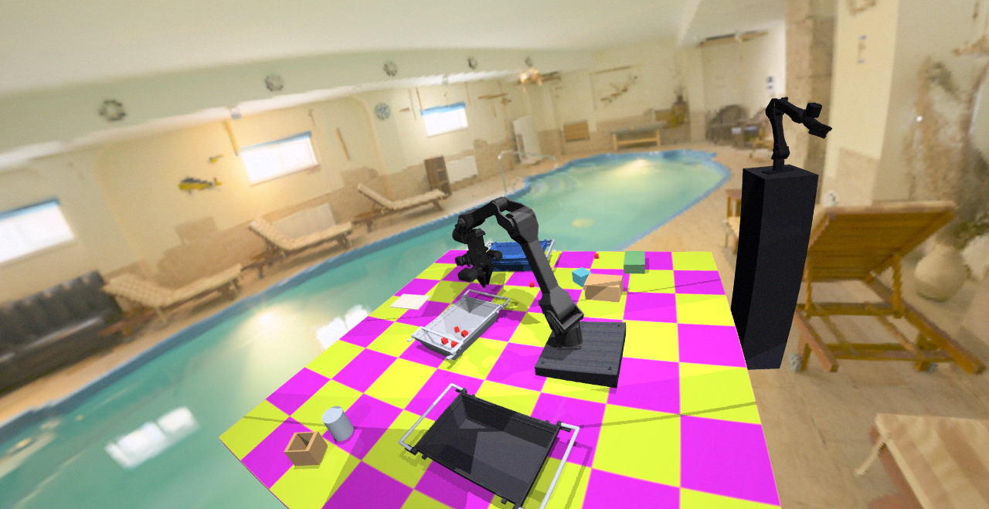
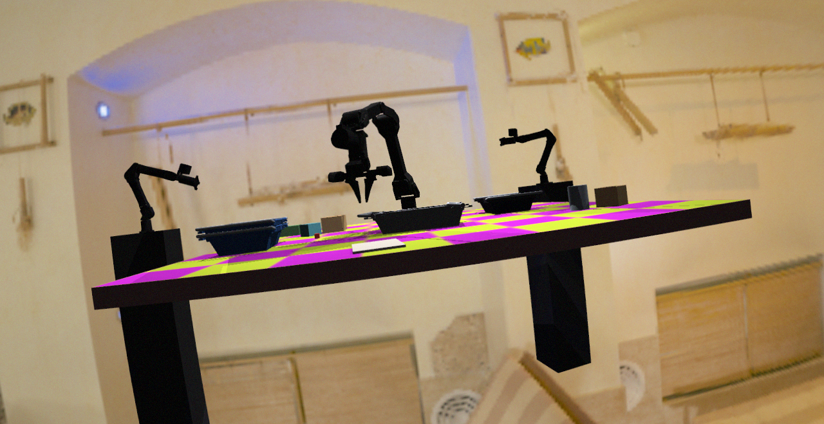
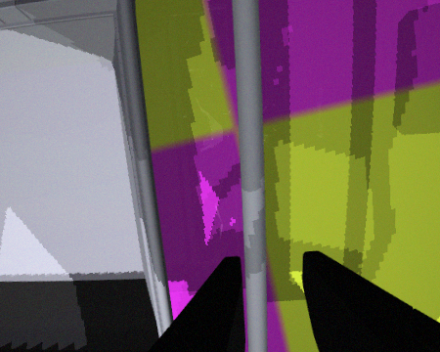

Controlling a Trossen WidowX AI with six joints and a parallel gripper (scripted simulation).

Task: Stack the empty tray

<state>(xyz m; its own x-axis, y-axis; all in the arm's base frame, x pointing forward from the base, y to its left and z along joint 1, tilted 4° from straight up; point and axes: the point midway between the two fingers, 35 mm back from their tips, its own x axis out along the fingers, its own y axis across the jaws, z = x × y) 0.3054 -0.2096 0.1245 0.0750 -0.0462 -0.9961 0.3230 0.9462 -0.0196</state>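
Right now my gripper tip is 180 mm past the dark tray, 560 mm to the right of it and 50 mm above it. Round my gripper tip: green block: 530 mm behind, 270 mm to the right, 80 mm below; then teal cube: 320 mm behind, 170 mm to the right, 70 mm below; then white plate: 380 mm ahead, 30 mm to the right, 90 mm below.
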